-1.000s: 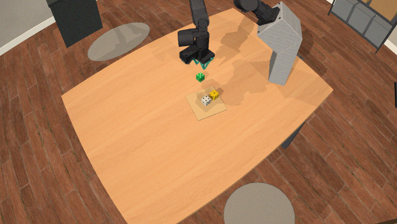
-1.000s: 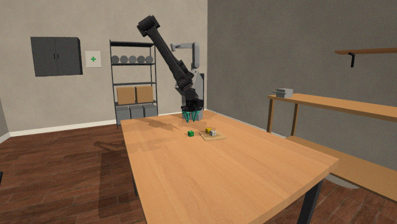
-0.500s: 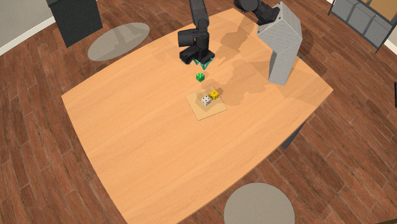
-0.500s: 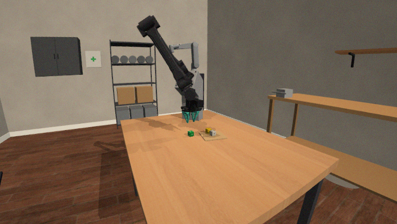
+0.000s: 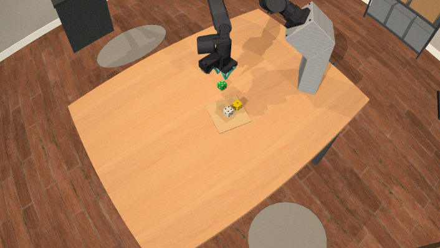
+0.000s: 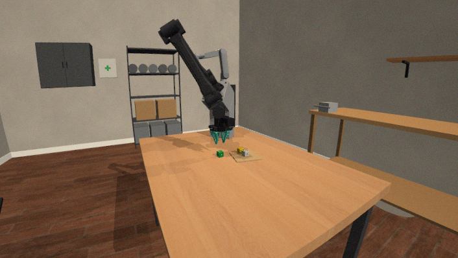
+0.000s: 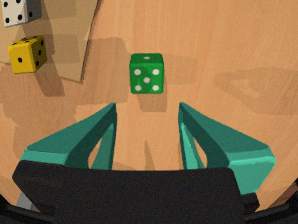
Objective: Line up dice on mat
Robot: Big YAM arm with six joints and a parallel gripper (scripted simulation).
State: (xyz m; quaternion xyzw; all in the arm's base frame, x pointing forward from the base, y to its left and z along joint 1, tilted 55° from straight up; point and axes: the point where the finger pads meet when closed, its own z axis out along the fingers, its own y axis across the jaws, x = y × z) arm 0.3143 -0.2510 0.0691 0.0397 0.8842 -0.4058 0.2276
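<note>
Right now the green die is 7 cm below my hand. Round my hand: yellow die (6 cm ahead, 11 cm to the left, 6 cm below); then tan mat (10 cm ahead, 9 cm to the left, 8 cm below); then white die (11 cm ahead, 9 cm to the left, 6 cm below).
</note>
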